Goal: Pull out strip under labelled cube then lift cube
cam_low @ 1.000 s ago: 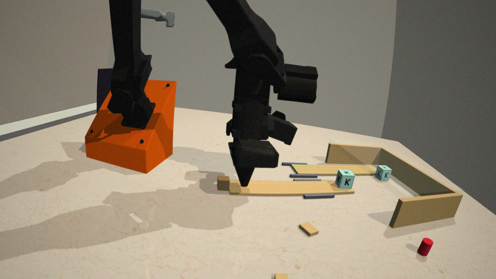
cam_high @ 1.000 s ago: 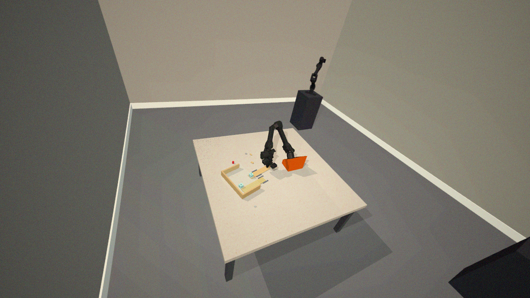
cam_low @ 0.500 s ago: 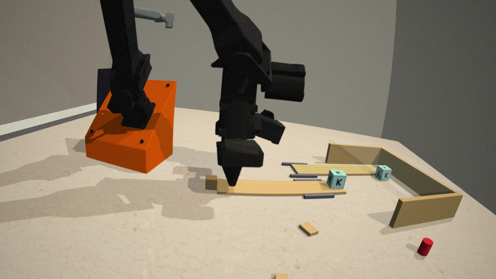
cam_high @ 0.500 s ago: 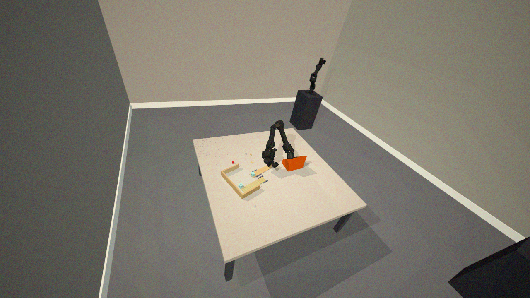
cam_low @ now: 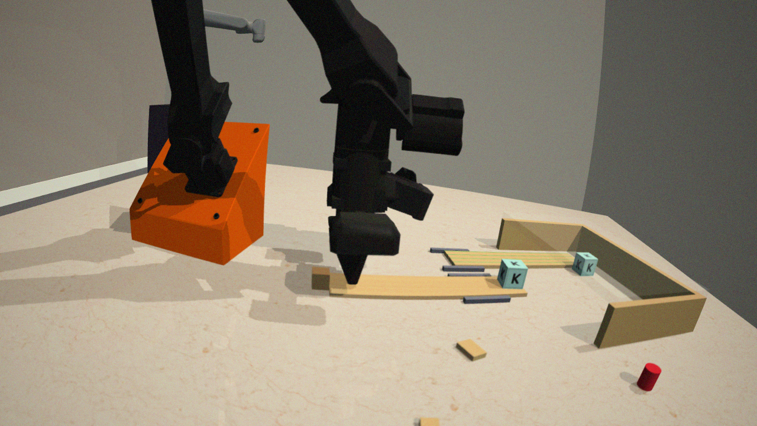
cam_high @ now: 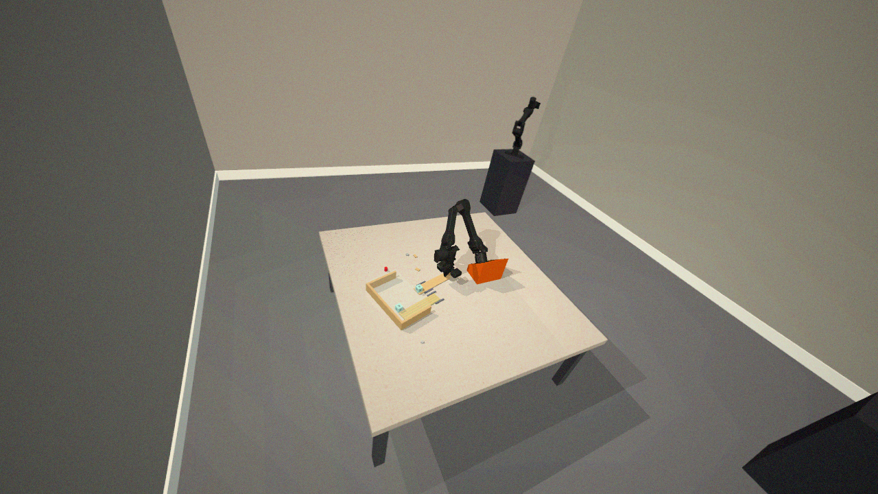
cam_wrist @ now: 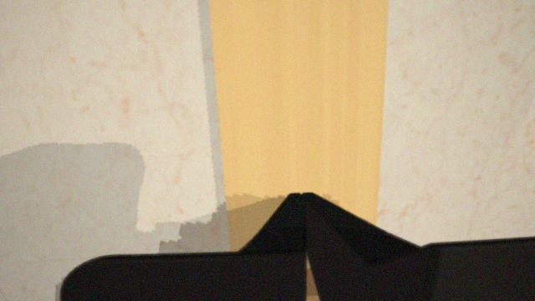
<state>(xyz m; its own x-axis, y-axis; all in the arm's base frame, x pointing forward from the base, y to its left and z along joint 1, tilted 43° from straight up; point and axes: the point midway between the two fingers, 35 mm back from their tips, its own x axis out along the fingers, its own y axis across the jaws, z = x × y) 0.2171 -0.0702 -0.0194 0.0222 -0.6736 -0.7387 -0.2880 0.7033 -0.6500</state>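
Now: the small tan block 4 cm behind my gripper tip and 1 cm to the right of it. The rest, counted from my gripper tip: grey disc: 38 cm to the left, 31 cm ahead; then red cylinder: 32 cm ahead, 15 cm to the right, 1 cm above; then plain wooden strip: 9 cm ahead, 3 cm to the left.
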